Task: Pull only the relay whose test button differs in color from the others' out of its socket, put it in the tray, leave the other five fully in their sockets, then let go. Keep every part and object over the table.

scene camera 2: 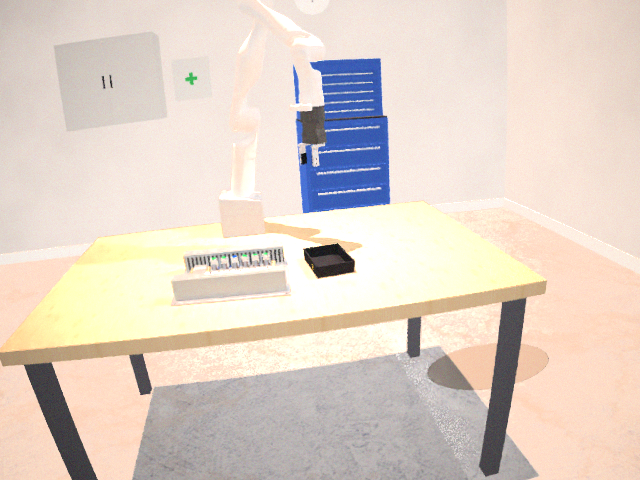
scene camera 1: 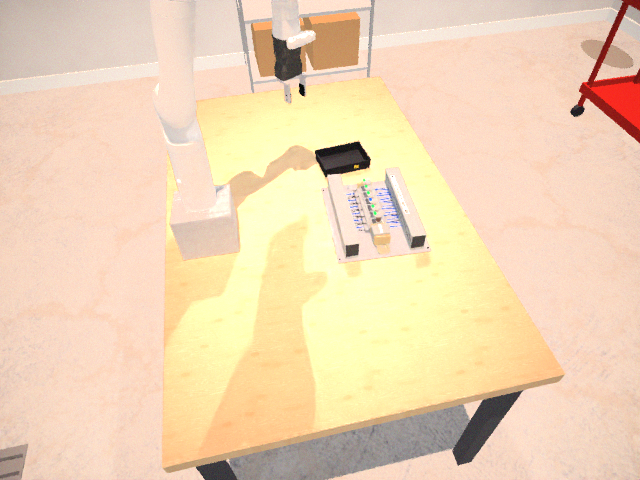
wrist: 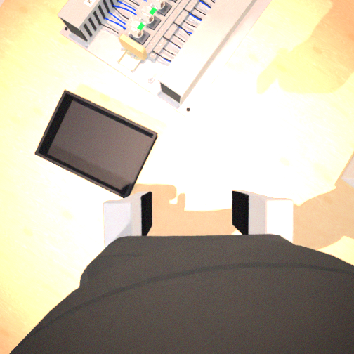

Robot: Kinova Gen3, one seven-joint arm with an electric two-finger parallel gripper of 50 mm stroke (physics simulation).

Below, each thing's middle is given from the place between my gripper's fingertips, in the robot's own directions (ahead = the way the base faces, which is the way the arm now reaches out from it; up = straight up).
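There is the relay panel [scene camera 1: 398, 245], which I see 12 cm ahead of my hand. The panel is also 28 cm below my hand and 30 cm to the right of it.
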